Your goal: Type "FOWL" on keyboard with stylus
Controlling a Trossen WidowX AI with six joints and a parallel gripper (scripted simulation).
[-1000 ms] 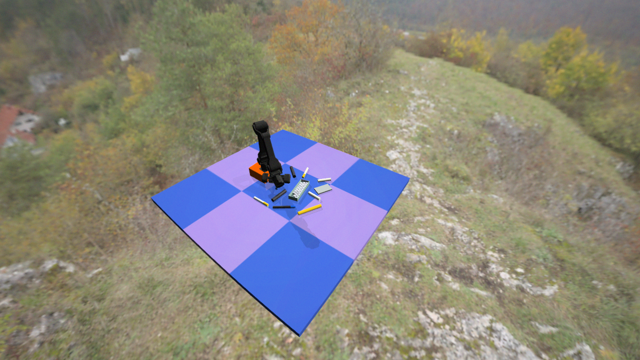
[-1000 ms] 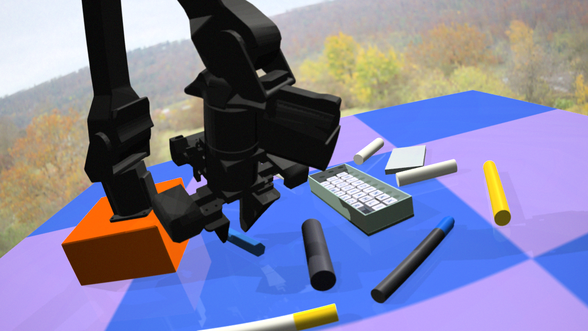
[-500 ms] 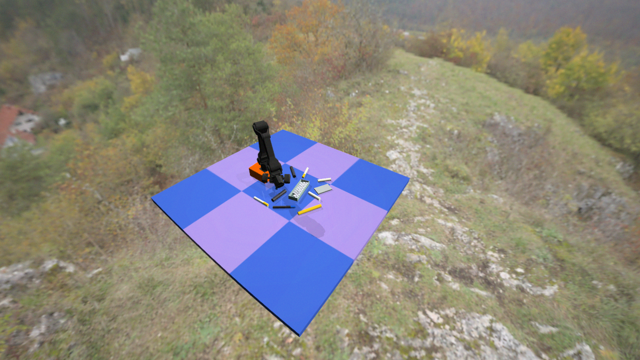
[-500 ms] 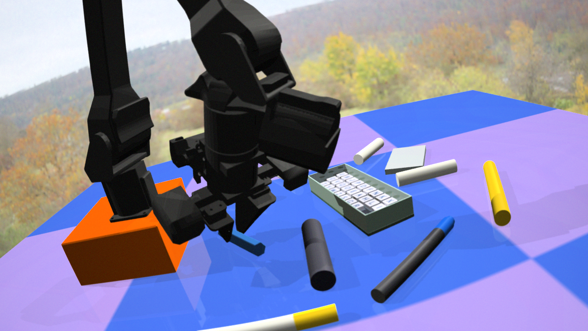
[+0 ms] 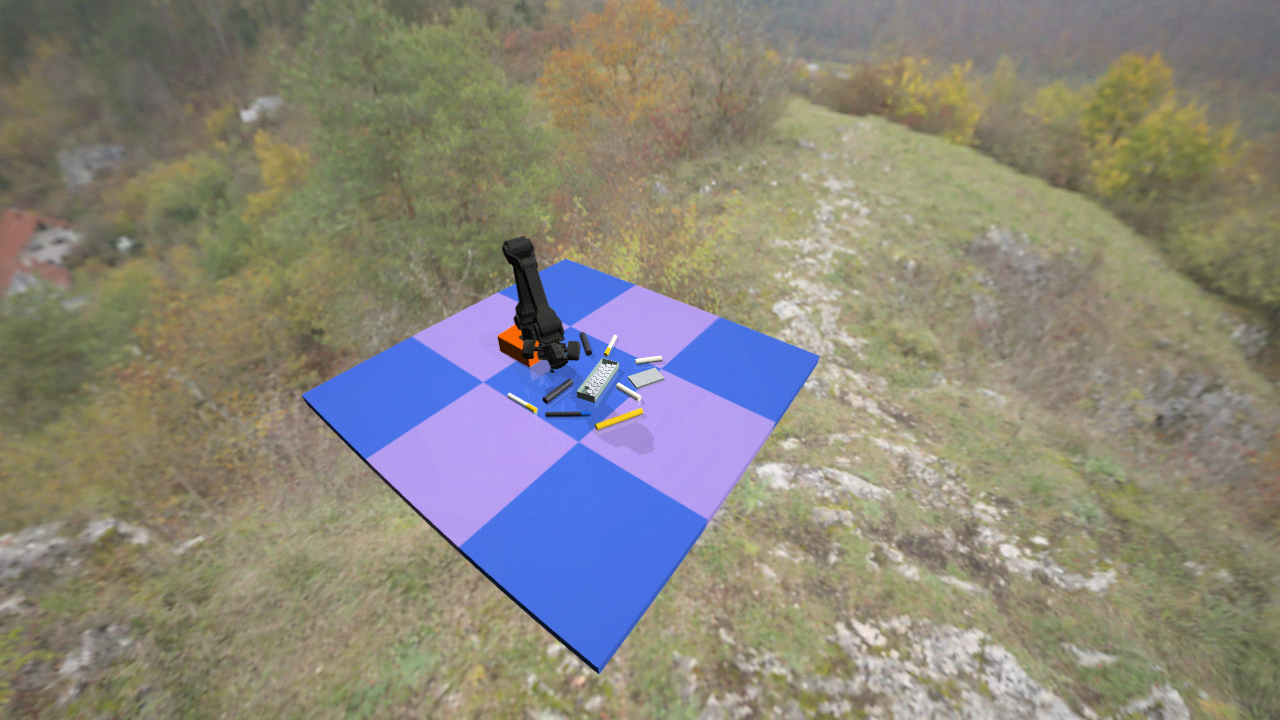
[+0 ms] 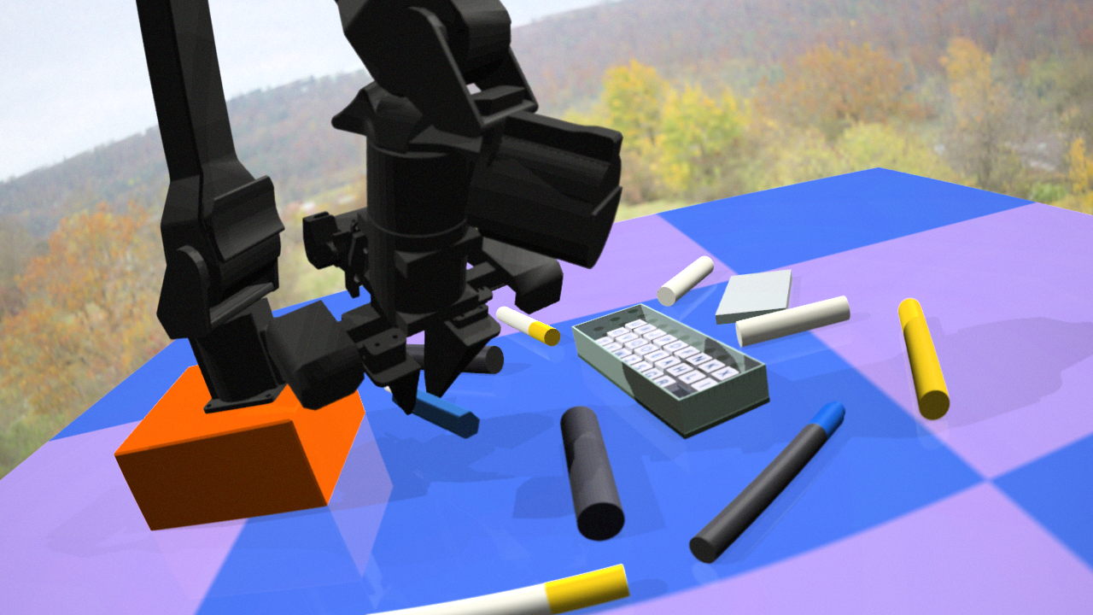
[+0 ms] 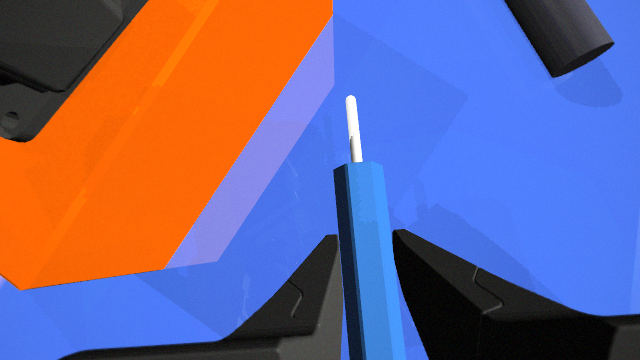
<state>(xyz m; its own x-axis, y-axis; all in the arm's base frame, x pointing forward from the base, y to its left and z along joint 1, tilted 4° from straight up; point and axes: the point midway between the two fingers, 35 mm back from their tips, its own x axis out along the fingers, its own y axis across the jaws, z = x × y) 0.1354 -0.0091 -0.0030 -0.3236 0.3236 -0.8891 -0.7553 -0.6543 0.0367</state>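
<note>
The stylus tip is 30 mm behind my gripper tip and 40 mm to the left of it. From my gripper tip the other things lie so: keyboard end wall 170 mm ahead, 50 mm to the left, 20 mm below; blue stylus 10 mm behind, 10 mm to the left; grey pad 270 mm ahead, 170 mm to the left, 30 mm below.
</note>
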